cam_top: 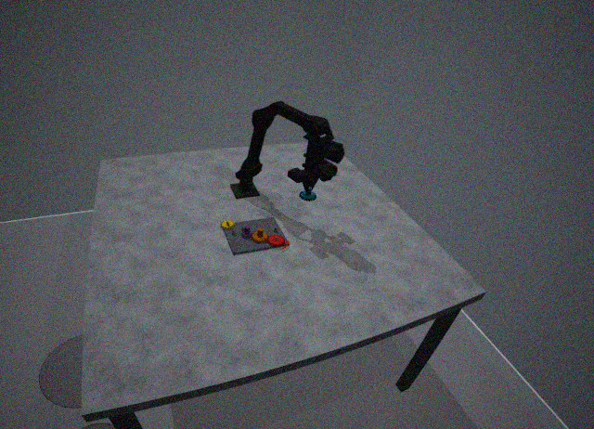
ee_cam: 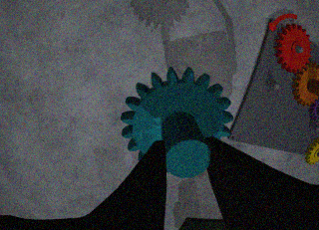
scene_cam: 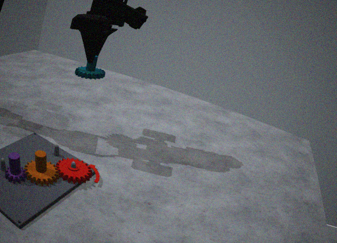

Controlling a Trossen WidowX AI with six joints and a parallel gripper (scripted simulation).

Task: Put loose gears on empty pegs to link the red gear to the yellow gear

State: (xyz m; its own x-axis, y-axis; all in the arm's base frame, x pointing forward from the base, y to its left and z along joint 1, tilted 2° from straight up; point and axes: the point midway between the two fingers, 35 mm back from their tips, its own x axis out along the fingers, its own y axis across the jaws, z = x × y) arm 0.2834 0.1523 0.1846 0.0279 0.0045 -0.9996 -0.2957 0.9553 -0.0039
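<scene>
My gripper tip is now 30 mm short of the purple gear, 240 mm to the left of it and 130 mm above it. Also, from my gripper tip: red gear: 90 mm ahead, 150 mm to the right, 140 mm below; then teal gear: 10 mm below; then red arrow: 120 mm ahead, 120 mm to the right, 140 mm below.
</scene>
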